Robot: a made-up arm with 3 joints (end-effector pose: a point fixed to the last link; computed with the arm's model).
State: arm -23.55 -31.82 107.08
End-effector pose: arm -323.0 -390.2 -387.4 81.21 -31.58 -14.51
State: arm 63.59 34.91 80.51
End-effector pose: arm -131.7 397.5 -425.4 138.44 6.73 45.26
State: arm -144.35 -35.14 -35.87
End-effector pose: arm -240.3 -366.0 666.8 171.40 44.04 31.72
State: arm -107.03 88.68 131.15
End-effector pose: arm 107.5 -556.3 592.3 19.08 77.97 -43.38
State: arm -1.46 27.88 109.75
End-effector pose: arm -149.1 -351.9 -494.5 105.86 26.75 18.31
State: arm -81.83 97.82 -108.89
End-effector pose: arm 16.6 -762.2 287.3 113.39 30.56 -126.98
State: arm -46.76 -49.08 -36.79
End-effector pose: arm -216.5 -454.9 -327.5 -78.00 -4.65 -53.25
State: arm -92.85 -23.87 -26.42
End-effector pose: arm -254.0 -630.7 216.2 -117.25 -15.73 -24.03
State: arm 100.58 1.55 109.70
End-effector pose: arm -250.0 677.3 -21.8 -149.71 -0.17 -2.09
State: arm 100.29 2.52 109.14
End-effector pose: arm -246.8 676.3 -27.9 -150.54 -0.26 -3.41
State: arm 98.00 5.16 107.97
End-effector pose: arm -238.0 668.8 -62.1 -153.89 -0.62 -7.09
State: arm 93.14 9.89 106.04
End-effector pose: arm -221.5 648.0 -129.9 -160.28 -1.58 -13.97
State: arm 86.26 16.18 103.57
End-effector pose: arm -198.2 607.8 -218.8 -168.56 -3.62 -23.77
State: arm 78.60 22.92 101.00
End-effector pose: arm -172.0 550.0 -307.2 176.03 6.93 35.01
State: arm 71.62 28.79 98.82
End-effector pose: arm -148.4 487.6 -377.0 165.34 10.01 41.39
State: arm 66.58 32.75 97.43
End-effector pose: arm -132.2 437.9 -420.5 157.86 12.46 45.15
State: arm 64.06 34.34 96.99
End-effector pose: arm -125.6 412.1 -440.1 154.50 13.72 46.41
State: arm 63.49 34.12 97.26
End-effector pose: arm -126.4 406.6 -444.3 154.30 13.95 45.96
